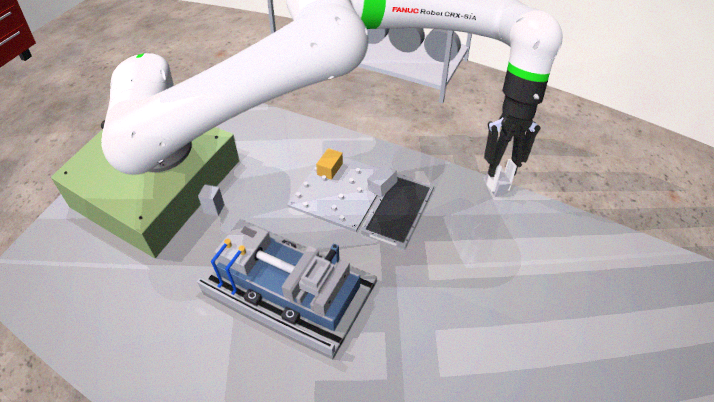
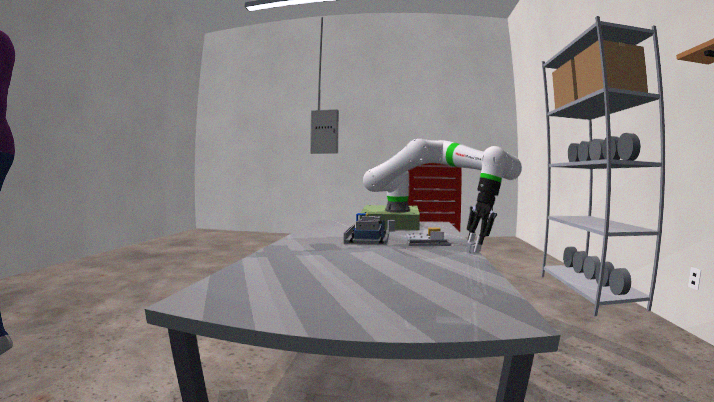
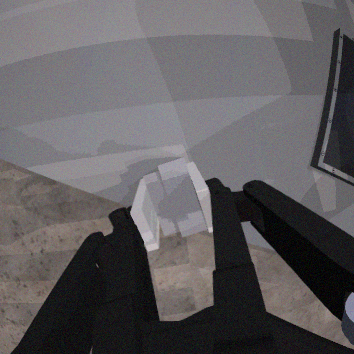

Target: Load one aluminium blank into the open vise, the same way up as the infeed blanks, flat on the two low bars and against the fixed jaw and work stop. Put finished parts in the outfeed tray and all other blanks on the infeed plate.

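Places are measured from the arm's base along level axes (x right, y ahead, z up), in centimetres.
Pixels of known places: gripper, between the fingertips: (image 1: 498,187) (image 2: 472,251) (image 3: 171,184); arm's base, origin of its link: (image 2: 397,210).
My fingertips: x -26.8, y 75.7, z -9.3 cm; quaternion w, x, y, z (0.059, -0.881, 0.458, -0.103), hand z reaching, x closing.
Observation:
For each thing: its top centre in the pictures, then the offset to it from my fingertips.
- grey metal block with a groove, centre of its top: (image 3: 177,200) (image 1: 500,174) (image 2: 474,242) dy -0.3, dx -0.8, dz +3.6 cm
- vise, centre of its top: (image 1: 281,261) (image 2: 368,218) dy -33.7, dx +43.0, dz +9.4 cm
- grey block with a rectangular pocket, centre of its top: (image 1: 315,269) dy -26.7, dx +43.1, dz +11.0 cm
- infeed plate, centre of its top: (image 1: 339,187) (image 2: 426,236) dy -34.7, dx +14.7, dz +0.3 cm
- orange block, centre of its top: (image 1: 329,158) dy -39.3, dx +10.1, dz +3.9 cm
- plain grey block, centre of its top: (image 1: 382,173) (image 2: 437,231) dy -25.9, dx +10.7, dz +4.5 cm
- small grey box-shaped item, centre of its top: (image 1: 208,191) (image 2: 391,220) dy -59.4, dx +31.1, dz +5.5 cm
My gripper (image 1: 502,179) (image 2: 474,244) (image 3: 171,184) is shut on a grey metal block with a groove (image 3: 181,197), low at the table's far right edge. Whether it touches the table is unclear. The vise (image 1: 347,302) (image 2: 367,233) stands on its base plate; a grey block with a rectangular pocket (image 1: 311,286) sits between its jaws. The bars are hidden. The infeed plate (image 1: 320,196) has small white pins and bears an orange block (image 1: 329,163). A plain grey block (image 1: 382,181) (image 2: 436,235) sits tilted where the plate meets the dark outfeed tray (image 1: 390,241) (image 3: 330,120).
The green robot base (image 1: 110,195) stands at the left. A small grey box-shaped item (image 1: 211,199) stands between it and the vise. Two blue hoses (image 1: 216,265) rise at the vise's left end. A shelf rack (image 2: 607,200) stands on the floor beyond the table's right side.

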